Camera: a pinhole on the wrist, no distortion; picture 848 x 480 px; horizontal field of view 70.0 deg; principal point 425.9 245.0 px. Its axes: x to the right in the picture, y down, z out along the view. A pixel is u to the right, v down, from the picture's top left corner.
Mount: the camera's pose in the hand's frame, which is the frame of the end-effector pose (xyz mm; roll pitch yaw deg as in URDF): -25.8 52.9 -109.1 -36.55 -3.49 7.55
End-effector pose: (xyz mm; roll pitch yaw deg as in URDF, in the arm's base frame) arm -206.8 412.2 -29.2 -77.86 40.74 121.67
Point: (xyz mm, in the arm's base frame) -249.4 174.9 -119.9
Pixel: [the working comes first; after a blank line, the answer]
In the camera's frame: -15.4 -1.2 283.7

393.1 242.5
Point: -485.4 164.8 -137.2
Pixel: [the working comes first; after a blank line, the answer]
In the camera's frame: 93.0 -149.6 433.1

556.0 35.9
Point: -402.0 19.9 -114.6
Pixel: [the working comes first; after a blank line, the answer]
In the camera's frame: -35.8 -58.3 492.6

381.9 173.3
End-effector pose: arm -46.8 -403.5 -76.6 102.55 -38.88 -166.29
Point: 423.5 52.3 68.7
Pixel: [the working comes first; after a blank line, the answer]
In the camera's frame: -236.9 206.8 584.0

180.3 459.5
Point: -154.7 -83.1 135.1
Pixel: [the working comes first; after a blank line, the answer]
In the camera's frame: 225.4 -123.0 398.1

768.8 57.9
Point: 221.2 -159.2 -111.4
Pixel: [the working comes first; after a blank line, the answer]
In the camera's frame: -206.4 -3.5 313.9

27.7 238.2
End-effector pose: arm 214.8 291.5 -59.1 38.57 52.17 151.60
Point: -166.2 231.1 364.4
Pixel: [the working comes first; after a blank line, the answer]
In the camera's frame: -39.7 152.2 559.0

382.8 409.9
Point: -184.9 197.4 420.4
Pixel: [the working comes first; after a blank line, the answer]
In the camera's frame: -76.3 194.9 597.2

348.6 442.6
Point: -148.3 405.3 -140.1
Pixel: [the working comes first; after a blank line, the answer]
In the camera's frame: 351.6 -48.5 256.2

outside the picture
